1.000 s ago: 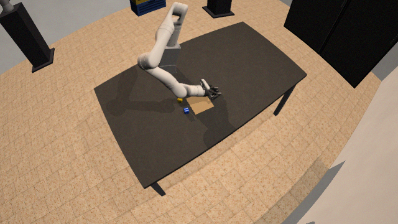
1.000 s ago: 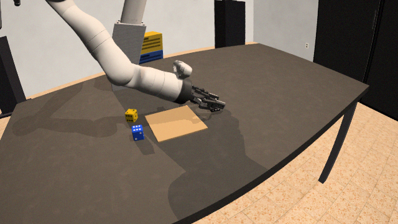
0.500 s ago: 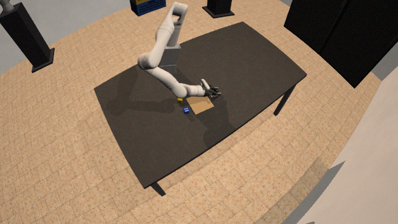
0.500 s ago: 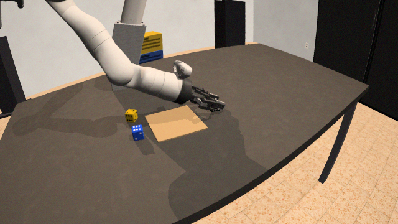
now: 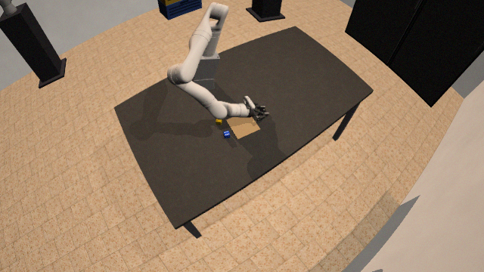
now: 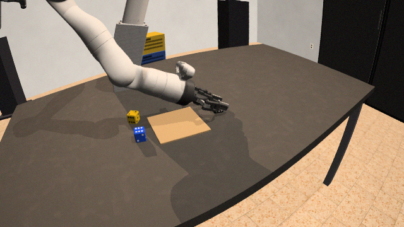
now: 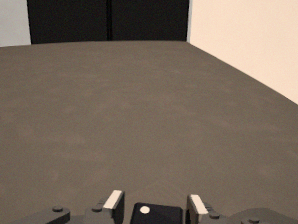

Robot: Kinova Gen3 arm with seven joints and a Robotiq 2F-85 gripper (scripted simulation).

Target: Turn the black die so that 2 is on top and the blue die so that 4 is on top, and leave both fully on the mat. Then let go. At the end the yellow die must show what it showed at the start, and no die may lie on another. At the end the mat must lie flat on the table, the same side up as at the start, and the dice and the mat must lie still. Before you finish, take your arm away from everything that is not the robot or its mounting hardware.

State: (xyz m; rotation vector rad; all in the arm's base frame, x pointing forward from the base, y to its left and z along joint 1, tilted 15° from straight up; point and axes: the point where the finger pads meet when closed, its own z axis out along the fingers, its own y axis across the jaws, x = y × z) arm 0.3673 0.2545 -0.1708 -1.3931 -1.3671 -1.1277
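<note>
Now: the black die 1 cm to the right of my hand and 1 cm below it. The rest, counted from my hand: blue die (25 cm to the right, 5 cm ahead, 1 cm below); then yellow die (26 cm to the right, 4 cm behind, 1 cm below); then tan mat (14 cm to the right, 2 cm below, 2 cm ahead).
</note>
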